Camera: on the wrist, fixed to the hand. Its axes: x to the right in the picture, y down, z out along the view.
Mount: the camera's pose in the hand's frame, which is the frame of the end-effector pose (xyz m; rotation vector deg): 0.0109 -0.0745 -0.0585 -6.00 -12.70 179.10
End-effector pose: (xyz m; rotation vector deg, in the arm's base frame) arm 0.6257 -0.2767 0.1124 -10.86 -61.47 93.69
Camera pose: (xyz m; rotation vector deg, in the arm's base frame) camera 0.7095 -0.2381 0.1366 53.46 -2.06 -69.05
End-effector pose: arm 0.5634 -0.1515 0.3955 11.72 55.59 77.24
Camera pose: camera 0.5763 -0.1849 0.3071 -60.66 21.13 -91.48
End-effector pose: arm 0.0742 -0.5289 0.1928 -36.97 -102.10 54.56
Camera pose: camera 0.1236 -0.5432 0.2731 102.05 -30.43 -68.35
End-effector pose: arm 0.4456 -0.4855 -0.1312 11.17 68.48 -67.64
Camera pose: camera 0.3503 -0.4858 -0.1321 63.18 -15.35 90.53
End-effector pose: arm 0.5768 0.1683 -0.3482 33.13 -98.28 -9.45
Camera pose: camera 0.6524 0.1107 -0.3558 -135.55 -51.88 100.74
